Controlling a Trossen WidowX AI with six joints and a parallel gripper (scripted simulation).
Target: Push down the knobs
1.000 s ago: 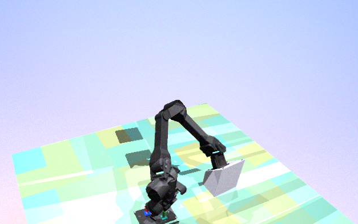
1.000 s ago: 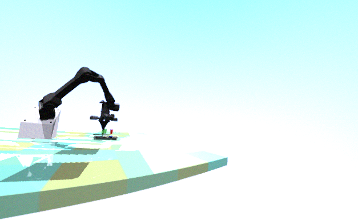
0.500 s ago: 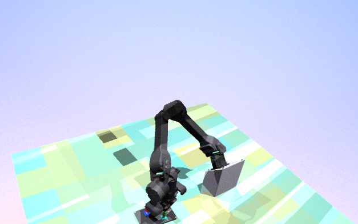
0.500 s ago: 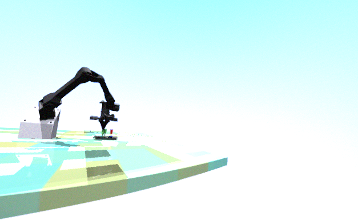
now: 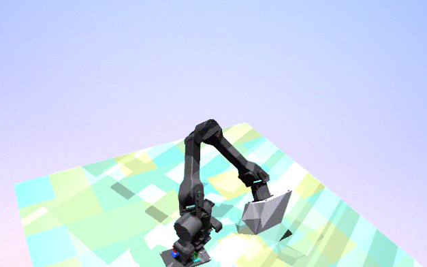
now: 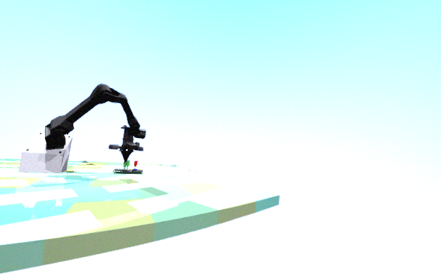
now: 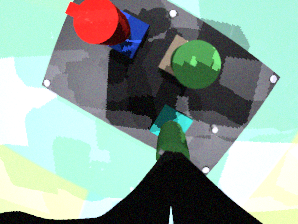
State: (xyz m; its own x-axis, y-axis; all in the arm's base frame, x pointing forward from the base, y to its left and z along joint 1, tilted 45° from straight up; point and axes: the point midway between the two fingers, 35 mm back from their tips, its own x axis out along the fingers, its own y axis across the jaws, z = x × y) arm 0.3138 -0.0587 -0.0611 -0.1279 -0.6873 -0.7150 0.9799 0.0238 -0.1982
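The red knob lies 5 cm ahead of my gripper tip and 6 cm to the right of it.
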